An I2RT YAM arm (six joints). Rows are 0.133 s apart.
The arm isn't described. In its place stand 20 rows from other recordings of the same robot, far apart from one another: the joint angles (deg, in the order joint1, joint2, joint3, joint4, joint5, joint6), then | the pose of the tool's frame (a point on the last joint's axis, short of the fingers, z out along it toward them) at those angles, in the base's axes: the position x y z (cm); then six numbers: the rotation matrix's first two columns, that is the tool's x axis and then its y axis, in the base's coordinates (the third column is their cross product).
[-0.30, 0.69, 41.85, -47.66, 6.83, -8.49] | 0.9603, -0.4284, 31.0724, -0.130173, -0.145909, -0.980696, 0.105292, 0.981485, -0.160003
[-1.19, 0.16, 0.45, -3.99, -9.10, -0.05] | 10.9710, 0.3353, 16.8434, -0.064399, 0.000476, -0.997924, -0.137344, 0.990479, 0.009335
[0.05, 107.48, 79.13, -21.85, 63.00, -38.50] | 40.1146, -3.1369, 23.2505, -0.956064, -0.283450, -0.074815, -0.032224, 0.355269, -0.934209
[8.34, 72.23, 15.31, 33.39, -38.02, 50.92] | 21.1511, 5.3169, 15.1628, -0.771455, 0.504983, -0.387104, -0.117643, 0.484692, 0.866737
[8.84, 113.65, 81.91, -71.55, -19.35, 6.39] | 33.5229, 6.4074, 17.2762, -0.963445, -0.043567, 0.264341, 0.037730, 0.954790, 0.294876
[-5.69, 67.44, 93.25, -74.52, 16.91, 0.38] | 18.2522, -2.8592, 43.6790, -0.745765, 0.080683, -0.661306, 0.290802, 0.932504, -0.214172
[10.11, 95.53, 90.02, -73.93, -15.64, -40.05] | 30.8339, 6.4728, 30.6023, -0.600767, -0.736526, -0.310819, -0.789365, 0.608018, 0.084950
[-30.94, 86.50, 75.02, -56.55, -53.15, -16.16] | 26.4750, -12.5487, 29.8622, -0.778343, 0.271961, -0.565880, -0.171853, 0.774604, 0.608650
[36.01, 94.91, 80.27, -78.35, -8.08, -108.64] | 23.0921, 17.4022, 26.3564, 0.804131, -0.575301, -0.149674, -0.581287, -0.813686, 0.004562
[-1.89, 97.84, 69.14, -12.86, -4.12, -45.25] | 38.1542, -1.0031, 23.7360, -0.451996, -0.693820, -0.560636, -0.485551, 0.718600, -0.497849
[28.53, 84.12, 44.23, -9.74, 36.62, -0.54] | 26.1284, 11.7873, 18.6880, -0.668917, -0.372256, -0.643409, -0.050197, 0.886214, -0.460548
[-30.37, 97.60, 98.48, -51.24, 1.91, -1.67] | 31.7655, -18.7519, 35.4554, -0.679377, 0.364351, -0.636943, 0.504062, 0.862534, -0.044247
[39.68, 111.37, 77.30, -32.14, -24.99, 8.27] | 29.4878, 26.4181, 17.4564, -0.799012, -0.493484, -0.343588, -0.601202, 0.666677, 0.440566
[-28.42, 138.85, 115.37, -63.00, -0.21, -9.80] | 41.7058, -22.5542, 13.5246, -0.945988, 0.318388, -0.061124, 0.319374, 0.947604, -0.006845
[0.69, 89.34, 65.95, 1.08, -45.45, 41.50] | 35.6878, 2.9670, 29.7719, -0.726723, 0.456130, -0.513633, -0.248549, 0.522461, 0.815634
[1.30, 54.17, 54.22, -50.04, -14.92, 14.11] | 17.9844, 1.3250, 30.4729, -0.788321, 0.217737, -0.575449, 0.004916, 0.937486, 0.347989
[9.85, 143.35, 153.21, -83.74, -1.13, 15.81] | 48.5948, 8.5088, 26.6873, -0.958783, 0.109998, -0.261985, 0.088121, 0.991677, 0.093874
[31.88, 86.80, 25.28, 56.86, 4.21, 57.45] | 24.2516, 14.7758, 18.1454, -0.428726, 0.723329, -0.541284, -0.191812, 0.512603, 0.836927
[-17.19, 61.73, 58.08, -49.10, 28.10, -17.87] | 19.2878, -7.7221, 30.6393, -0.887334, -0.008839, -0.461042, 0.274004, 0.794060, -0.542578
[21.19, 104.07, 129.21, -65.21, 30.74, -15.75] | 34.2726, 11.3350, 46.0649, -0.592332, -0.479851, -0.647214, -0.110913, 0.844215, -0.524403
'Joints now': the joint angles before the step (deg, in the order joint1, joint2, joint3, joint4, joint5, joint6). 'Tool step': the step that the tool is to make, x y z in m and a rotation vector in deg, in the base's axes. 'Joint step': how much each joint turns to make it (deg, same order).
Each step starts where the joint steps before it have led.
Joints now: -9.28, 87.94, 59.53, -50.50, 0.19, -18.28
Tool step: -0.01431, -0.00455, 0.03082, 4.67, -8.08, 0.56
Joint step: -2.38, -7.04, 0.00, 0.00, -6.60, -1.31
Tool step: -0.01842, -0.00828, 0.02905, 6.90, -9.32, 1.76
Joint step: -4.24, -6.77, 0.00, 0.19, -10.50, -2.32
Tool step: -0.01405, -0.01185, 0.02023, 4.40, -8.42, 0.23
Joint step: -4.90, -4.44, 0.00, 1.69, -8.43, -1.38
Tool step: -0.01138, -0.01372, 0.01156, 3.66, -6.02, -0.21
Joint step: -5.24, -2.29, 0.00, 1.18, -7.56, -1.24
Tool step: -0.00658, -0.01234, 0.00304, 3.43, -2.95, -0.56
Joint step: -4.24, -0.27, 0.00, 0.37, -5.73, -0.59
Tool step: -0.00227, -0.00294, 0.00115, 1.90, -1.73, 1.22
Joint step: -1.36, -0.02, 0.00, -0.06, -3.55, -0.85
